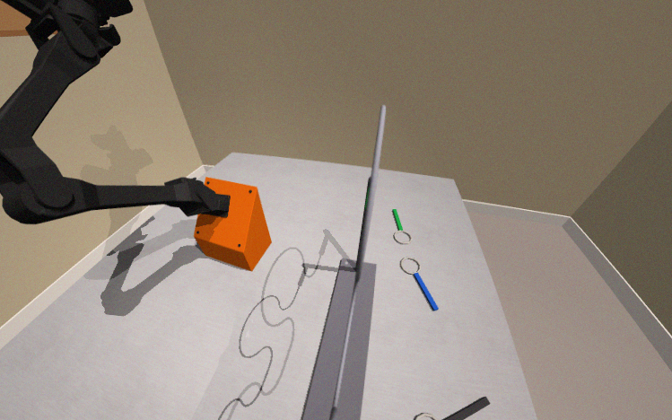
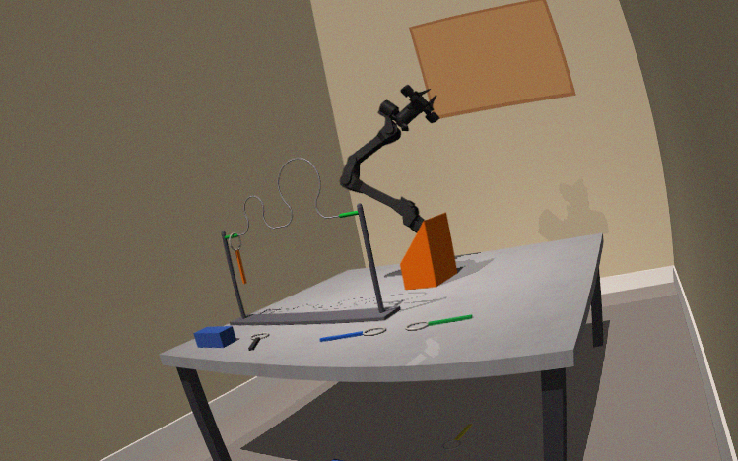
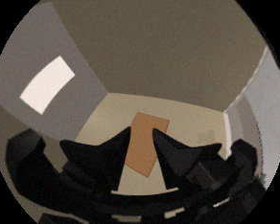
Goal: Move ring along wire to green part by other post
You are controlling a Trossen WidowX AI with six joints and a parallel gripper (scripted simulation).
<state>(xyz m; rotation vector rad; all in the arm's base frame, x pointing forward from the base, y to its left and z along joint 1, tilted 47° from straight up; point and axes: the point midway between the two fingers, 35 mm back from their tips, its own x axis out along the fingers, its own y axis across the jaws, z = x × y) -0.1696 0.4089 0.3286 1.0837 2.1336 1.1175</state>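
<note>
The orange-handled ring lies 65 cm ahead of my gripper tip, 59 cm to the right of it and 46 cm below it. Round my gripper tip: green-handled ring: 78 cm ahead, 70 cm below, 16 cm to the left; then black-handled ring: 88 cm ahead, 70 cm below, 38 cm to the right; then blue-handled ring: 83 cm ahead, 70 cm below, 4 cm to the right.
</note>
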